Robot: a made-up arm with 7 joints. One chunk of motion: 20 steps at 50 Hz.
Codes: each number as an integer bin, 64 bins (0 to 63) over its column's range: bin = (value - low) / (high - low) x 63, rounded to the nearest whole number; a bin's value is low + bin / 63 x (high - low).
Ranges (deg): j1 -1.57..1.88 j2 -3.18..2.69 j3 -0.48..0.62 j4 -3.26..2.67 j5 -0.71..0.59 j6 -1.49..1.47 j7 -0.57..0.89
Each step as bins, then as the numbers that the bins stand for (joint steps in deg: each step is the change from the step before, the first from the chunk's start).
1 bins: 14 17 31 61 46 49 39
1 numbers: -0.803 -1.596 0.061 2.482 0.239 0.812 0.334
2 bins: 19 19 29 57 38 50 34
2 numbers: -0.530 -1.410 0.026 2.105 0.074 0.859 0.218
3 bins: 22 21 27 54 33 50 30
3 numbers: -0.365 -1.223 -0.009 1.823 -0.029 0.859 0.125
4 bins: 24 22 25 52 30 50 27
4 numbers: -0.256 -1.130 -0.043 1.635 -0.091 0.859 0.056
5 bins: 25 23 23 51 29 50 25
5 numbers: -0.201 -1.037 -0.078 1.540 -0.112 0.859 0.009
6 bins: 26 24 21 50 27 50 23
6 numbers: -0.146 -0.944 -0.113 1.446 -0.153 0.859 -0.037
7 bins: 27 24 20 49 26 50 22
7 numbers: -0.091 -0.944 -0.131 1.352 -0.173 0.859 -0.060
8 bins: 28 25 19 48 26 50 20
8 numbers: -0.037 -0.851 -0.148 1.258 -0.173 0.859 -0.107
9 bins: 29 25 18 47 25 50 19
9 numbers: 0.018 -0.851 -0.166 1.164 -0.194 0.859 -0.130
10 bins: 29 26 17 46 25 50 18
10 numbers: 0.018 -0.757 -0.183 1.070 -0.194 0.859 -0.153
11 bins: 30 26 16 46 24 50 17
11 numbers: 0.073 -0.757 -0.201 1.070 -0.215 0.859 -0.176
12 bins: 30 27 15 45 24 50 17
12 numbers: 0.073 -0.664 -0.218 0.976 -0.215 0.859 -0.176
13 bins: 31 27 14 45 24 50 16
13 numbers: 0.128 -0.664 -0.236 0.976 -0.215 0.859 -0.199
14 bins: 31 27 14 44 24 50 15
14 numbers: 0.128 -0.664 -0.236 0.882 -0.215 0.859 -0.222
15 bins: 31 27 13 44 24 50 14
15 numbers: 0.128 -0.664 -0.253 0.882 -0.215 0.859 -0.246
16 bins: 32 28 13 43 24 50 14
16 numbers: 0.182 -0.571 -0.253 0.787 -0.215 0.859 -0.246
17 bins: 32 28 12 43 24 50 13
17 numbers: 0.182 -0.571 -0.270 0.787 -0.215 0.859 -0.269
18 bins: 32 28 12 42 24 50 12
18 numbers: 0.182 -0.571 -0.270 0.693 -0.215 0.859 -0.292
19 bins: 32 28 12 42 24 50 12
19 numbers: 0.182 -0.571 -0.270 0.693 -0.215 0.859 -0.292
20 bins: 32 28 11 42 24 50 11
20 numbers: 0.182 -0.571 -0.288 0.693 -0.215 0.859 -0.315
